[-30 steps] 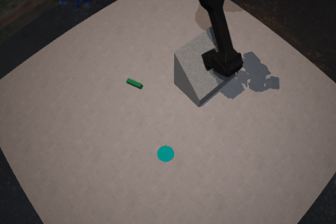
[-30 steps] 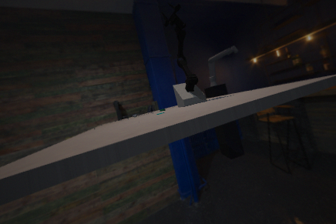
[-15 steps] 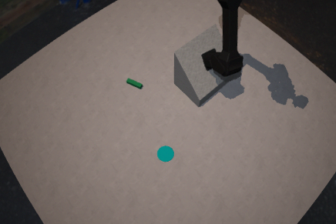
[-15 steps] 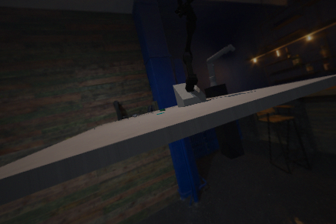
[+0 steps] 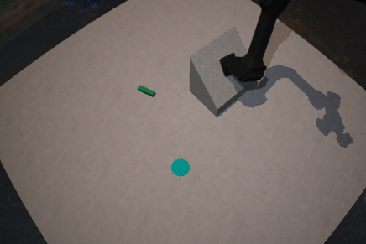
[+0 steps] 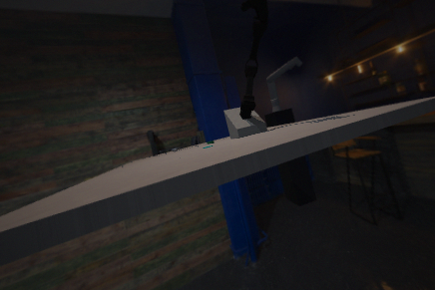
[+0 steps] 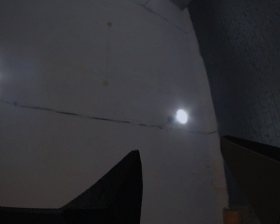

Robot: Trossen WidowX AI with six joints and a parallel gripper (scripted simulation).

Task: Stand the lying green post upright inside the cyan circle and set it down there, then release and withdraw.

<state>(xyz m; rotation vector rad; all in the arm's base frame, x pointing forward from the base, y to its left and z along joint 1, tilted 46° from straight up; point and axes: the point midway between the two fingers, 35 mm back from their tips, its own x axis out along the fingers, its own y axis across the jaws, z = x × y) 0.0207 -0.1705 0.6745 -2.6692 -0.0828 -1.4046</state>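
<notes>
My gripper tip is 74 cm above the green post, 53 cm to the left of it and 28 cm short of it. From my gripper tip the other things lie so: cyan circle: 74 cm below, 34 cm ahead, 23 cm to the right.
</notes>
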